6 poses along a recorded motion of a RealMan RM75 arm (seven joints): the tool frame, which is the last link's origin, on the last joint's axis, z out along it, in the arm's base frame.
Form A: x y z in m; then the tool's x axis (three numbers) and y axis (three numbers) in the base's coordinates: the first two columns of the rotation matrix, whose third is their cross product.
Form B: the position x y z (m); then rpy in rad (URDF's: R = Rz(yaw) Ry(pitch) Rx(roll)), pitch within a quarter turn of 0, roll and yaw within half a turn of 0. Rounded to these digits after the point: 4 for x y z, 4 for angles.
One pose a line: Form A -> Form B
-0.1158 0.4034 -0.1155 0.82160 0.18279 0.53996 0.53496 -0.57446 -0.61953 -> -0.1158 0.4034 -0.1155 -2.3144 -0.5704 0.2189
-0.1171 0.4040 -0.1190 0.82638 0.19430 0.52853 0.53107 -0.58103 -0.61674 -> -0.1171 0.4040 -0.1190 -2.3284 -0.5569 0.2309
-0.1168 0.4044 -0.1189 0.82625 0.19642 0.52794 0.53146 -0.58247 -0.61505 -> -0.1168 0.4044 -0.1189 -2.3317 -0.5562 0.2334
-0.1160 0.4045 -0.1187 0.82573 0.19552 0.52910 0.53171 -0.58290 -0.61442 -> -0.1160 0.4045 -0.1187 -2.3319 -0.5575 0.2325
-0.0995 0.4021 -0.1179 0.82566 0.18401 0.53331 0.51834 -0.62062 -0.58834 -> -0.0995 0.4021 -0.1179 -2.3725 -0.5625 0.2193
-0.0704 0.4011 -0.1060 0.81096 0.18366 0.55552 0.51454 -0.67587 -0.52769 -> -0.0704 0.4011 -0.1060 -2.4541 -0.5890 0.2227
